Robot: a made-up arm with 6 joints. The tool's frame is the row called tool. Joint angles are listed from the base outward.
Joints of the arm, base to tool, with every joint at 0 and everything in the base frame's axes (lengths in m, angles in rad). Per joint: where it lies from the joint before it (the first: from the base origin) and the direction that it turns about. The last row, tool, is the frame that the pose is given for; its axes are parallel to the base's.
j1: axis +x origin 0 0 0.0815
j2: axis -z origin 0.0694 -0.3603 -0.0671
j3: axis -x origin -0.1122 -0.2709 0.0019
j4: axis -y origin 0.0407 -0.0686 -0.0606
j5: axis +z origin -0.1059 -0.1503 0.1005
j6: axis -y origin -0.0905 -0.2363 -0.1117
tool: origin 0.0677 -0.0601 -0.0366
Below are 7 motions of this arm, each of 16 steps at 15 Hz.
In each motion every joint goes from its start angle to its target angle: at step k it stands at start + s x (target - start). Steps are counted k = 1, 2, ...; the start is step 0. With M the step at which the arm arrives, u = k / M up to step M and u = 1 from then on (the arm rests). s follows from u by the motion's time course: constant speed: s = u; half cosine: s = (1 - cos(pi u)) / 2; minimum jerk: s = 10 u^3 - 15 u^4 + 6 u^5.
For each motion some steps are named. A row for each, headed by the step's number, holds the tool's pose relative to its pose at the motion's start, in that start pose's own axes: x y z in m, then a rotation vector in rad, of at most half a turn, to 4 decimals.
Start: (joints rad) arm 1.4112 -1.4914 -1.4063 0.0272 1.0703 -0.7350
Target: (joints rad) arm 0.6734 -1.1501 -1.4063 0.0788 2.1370 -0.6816
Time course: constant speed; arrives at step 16
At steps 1, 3, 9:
1: 0.0105 0.0258 0.0186 -0.0250 -0.0059 0.0017
3: 0.0341 0.0758 0.0593 -0.0765 -0.0111 0.0045
9: 0.1291 0.2081 0.2023 -0.2321 0.0290 0.0187

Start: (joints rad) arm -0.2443 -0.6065 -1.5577 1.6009 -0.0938 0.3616
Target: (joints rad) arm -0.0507 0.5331 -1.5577 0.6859 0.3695 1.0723
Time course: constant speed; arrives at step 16
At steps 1, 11, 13, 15, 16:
1: 0.0033 -0.0066 0.0127 0.0132 -0.0580 0.0149
11: -0.0366 -0.0681 0.1414 0.1514 -0.6448 0.1400
13: -0.0593 -0.0775 0.1632 0.1804 -0.7623 0.1610
15: -0.0859 -0.0854 0.1821 0.2100 -0.8796 0.1812
16: -0.1004 -0.0887 0.1904 0.2250 -0.9381 0.1910

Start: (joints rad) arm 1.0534 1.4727 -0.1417 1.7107 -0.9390 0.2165
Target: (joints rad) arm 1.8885 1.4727 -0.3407 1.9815 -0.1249 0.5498
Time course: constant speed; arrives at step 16
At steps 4, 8, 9, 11, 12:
4: 0.0221 -0.0527 0.1094 -0.0926 -0.0253 0.1695
8: 0.0550 -0.0778 0.2258 -0.1664 -0.0325 0.3495
9: 0.0648 -0.0795 0.2551 -0.1816 -0.0311 0.3959
11: 0.0860 -0.0774 0.3133 -0.2080 -0.0239 0.4900
12: 0.0973 -0.0735 0.3419 -0.2191 -0.0181 0.5377

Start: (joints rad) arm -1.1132 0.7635 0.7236 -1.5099 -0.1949 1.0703
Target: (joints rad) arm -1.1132 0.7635 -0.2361 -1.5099 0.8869 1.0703
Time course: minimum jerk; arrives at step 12
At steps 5, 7, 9, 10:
5: 0.1214 0.0653 -0.2435 0.6302 0.0002 0.3212
7: 0.1963 0.2419 -0.3936 1.1883 -0.0064 0.6044
9: 0.2194 0.4221 -0.4381 1.6310 -0.0168 0.8281
10: 0.2196 0.4734 -0.4375 1.7549 -0.0206 0.8905

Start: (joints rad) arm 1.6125 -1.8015 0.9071 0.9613 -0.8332 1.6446
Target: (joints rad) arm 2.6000 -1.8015 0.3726 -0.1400 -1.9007 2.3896
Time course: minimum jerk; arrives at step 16
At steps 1, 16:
1: 0.0005 0.0004 0.0023 -0.0038 -0.0016 0.0018
16: -0.1871 0.5697 0.5039 -1.3951 -0.4704 1.0225

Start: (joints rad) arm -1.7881 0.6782 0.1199 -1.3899 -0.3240 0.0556
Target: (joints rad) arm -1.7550 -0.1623 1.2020 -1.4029 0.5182 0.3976
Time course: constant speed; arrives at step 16
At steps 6, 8, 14, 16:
6: -0.0431 0.0185 0.2638 -0.3466 -0.2757 0.0220
8: -0.0659 0.0478 0.3400 -0.4588 -0.3683 0.0371
14: -0.1509 0.1831 0.5088 -0.7816 -0.6468 0.1011
16: -0.1815 0.2375 0.5422 -0.8839 -0.7399 0.1278

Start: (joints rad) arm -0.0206 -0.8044 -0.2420 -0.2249 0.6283 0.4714
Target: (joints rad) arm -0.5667 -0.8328 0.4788 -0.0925 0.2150 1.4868
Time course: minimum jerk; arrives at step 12
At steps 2, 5, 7, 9, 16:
2: 0.0031 0.0047 0.0331 -0.0342 -0.0067 -0.0106
5: 0.0786 0.0754 0.3129 -0.3465 -0.0733 -0.0178
7: 0.2293 0.1916 0.5437 -0.6326 -0.1444 0.1279
9: 0.3875 0.3078 0.6740 -0.8031 -0.1985 0.3427
16: 0.4610 0.3613 0.7128 -0.8528 -0.2200 0.4566

